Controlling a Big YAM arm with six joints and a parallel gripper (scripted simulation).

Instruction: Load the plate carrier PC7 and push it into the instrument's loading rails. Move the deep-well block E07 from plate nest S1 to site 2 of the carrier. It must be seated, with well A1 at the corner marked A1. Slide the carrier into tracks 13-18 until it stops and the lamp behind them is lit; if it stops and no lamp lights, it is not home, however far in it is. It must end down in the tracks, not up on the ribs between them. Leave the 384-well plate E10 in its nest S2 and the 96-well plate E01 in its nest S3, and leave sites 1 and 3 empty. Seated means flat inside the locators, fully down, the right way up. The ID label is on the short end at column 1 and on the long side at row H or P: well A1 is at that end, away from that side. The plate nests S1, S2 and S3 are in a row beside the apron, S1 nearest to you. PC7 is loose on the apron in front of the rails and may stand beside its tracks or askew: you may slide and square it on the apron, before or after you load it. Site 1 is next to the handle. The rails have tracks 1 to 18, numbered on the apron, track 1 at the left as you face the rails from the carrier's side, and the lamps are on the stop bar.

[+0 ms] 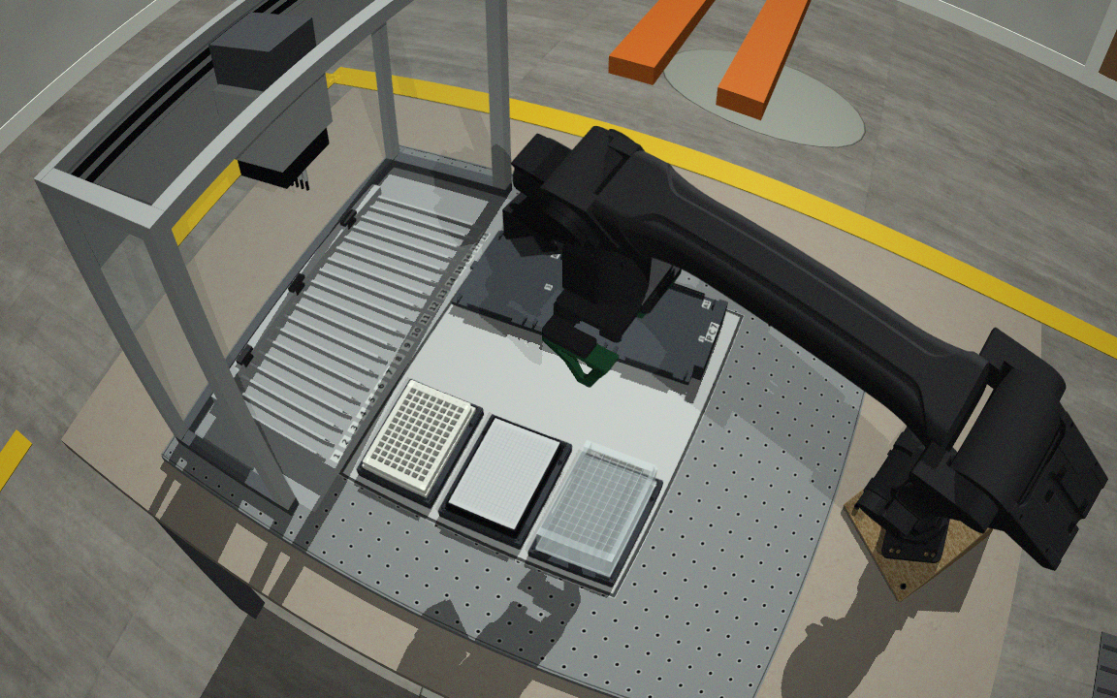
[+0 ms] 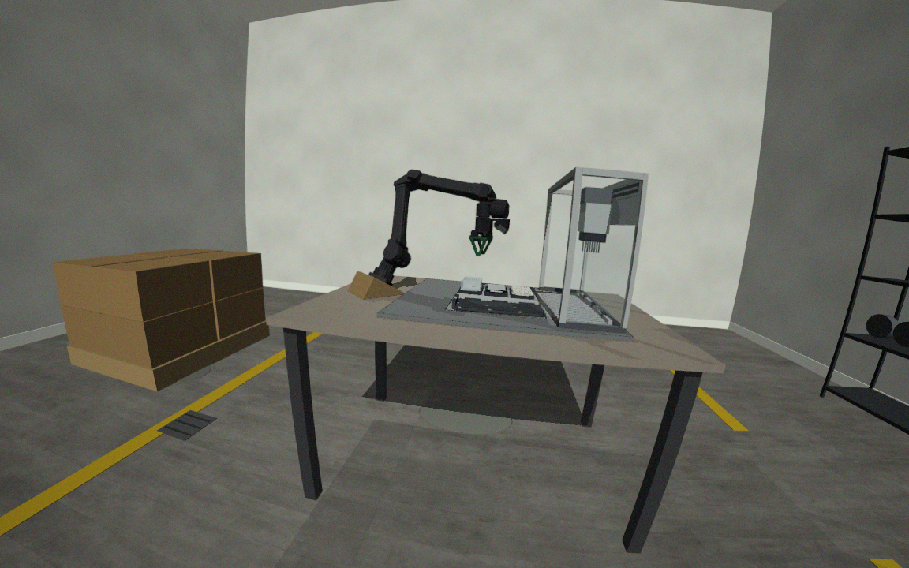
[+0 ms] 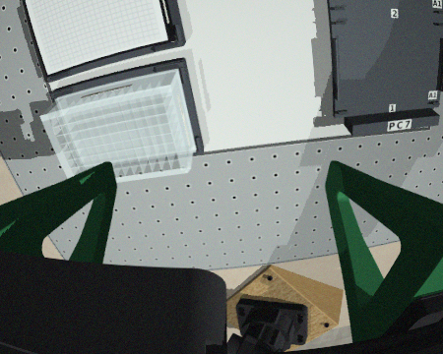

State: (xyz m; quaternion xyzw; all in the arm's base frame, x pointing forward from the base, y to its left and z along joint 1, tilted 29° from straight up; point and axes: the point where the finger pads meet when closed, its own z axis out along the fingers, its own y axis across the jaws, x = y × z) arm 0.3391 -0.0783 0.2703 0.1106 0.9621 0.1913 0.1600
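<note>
Now: hand 17 cm above the nest S1, 10 cm to the right of it and 4 cm past it. Also, from my hand: pipetting head (43 cm ahead, 17 cm above, 4 cm to the right); then white 96-well plate E01 (19 cm ahead, 16 cm below, 9 cm to the left); then dark carrier PC7 (17 cm to the right, 16 cm below, 9 cm ahead).
</note>
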